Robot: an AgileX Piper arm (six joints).
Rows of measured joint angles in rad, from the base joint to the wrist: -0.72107 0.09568 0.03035 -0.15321 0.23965 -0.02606; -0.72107 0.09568 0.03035 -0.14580 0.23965 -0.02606; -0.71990 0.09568 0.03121 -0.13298 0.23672 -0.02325; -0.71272 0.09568 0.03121 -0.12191 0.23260 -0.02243; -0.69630 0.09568 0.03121 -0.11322 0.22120 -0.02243; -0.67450 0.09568 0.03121 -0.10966 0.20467 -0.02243; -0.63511 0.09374 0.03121 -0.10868 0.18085 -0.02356; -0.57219 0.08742 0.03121 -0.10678 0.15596 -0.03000; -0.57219 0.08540 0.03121 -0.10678 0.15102 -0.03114; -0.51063 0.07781 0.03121 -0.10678 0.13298 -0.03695; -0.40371 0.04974 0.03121 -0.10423 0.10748 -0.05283; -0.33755 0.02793 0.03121 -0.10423 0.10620 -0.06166; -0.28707 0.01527 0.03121 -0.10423 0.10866 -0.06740; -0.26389 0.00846 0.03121 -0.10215 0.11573 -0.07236; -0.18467 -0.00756 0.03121 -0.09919 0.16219 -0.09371; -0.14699 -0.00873 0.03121 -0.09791 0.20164 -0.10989; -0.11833 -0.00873 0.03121 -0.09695 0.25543 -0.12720; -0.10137 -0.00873 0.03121 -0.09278 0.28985 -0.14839
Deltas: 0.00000 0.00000 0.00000 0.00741 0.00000 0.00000; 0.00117 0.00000 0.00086 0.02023 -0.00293 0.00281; 0.00835 0.00000 0.00086 0.03130 -0.00705 0.00363; 0.02477 0.00000 0.00086 0.03999 -0.01845 0.00363; 0.04657 0.00000 0.00086 0.04355 -0.03498 0.00363; 0.08596 -0.00194 0.00086 0.04453 -0.05880 0.00250; 0.14888 -0.00826 0.00086 0.04643 -0.08369 -0.00394; 0.14888 -0.01028 0.00086 0.04643 -0.08863 -0.00508; 0.21044 -0.01787 0.00086 0.04643 -0.10667 -0.01089; 0.31736 -0.04594 0.00086 0.04898 -0.13217 -0.02677; 0.38352 -0.06775 0.00086 0.04898 -0.13345 -0.03560; 0.43400 -0.08041 0.00086 0.04898 -0.13099 -0.04134; 0.45718 -0.08722 0.00086 0.05106 -0.12392 -0.04630; 0.53640 -0.10324 0.00086 0.05402 -0.07746 -0.06765; 0.57408 -0.10441 0.00086 0.05530 -0.03801 -0.08383; 0.60274 -0.10441 0.00086 0.05626 0.01578 -0.10114; 0.61970 -0.10441 0.00086 0.06043 0.05020 -0.12233
